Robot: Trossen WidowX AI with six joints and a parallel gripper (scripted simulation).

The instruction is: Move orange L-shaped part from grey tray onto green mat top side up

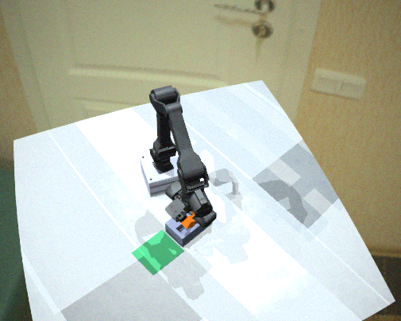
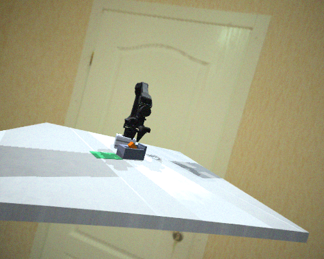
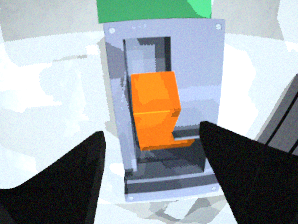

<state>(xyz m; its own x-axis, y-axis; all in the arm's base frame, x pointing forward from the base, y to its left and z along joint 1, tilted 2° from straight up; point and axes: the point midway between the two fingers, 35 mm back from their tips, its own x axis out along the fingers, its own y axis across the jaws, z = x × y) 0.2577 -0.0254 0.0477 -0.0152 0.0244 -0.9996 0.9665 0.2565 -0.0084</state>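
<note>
The orange L-shaped part lies 70 mm below my gripper tip, 30 mm to the left of it and 30 mm behind it. The rest, counted from my gripper tip: green mat 140 mm to the right, 120 mm below, 20 mm ahead.
</note>
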